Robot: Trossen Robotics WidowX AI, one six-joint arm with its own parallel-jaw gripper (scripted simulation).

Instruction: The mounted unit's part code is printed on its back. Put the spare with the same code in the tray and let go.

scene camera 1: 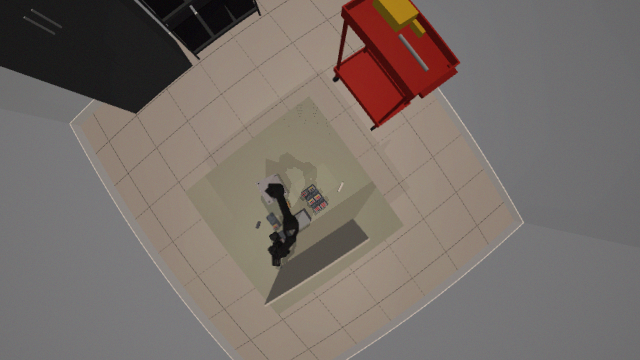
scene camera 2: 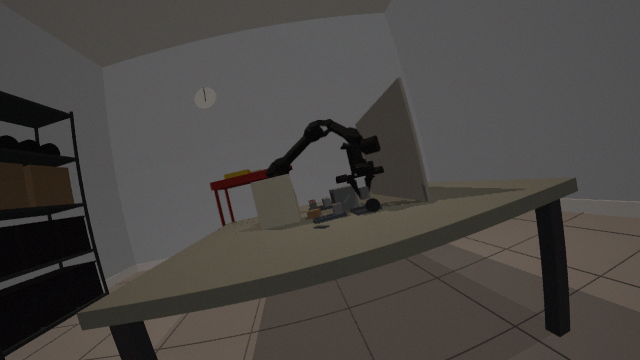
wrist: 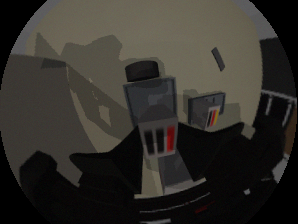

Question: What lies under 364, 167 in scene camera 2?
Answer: My gripper.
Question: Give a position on an upright panel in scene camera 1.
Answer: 325, 253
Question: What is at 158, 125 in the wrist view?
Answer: A grey spare unit.
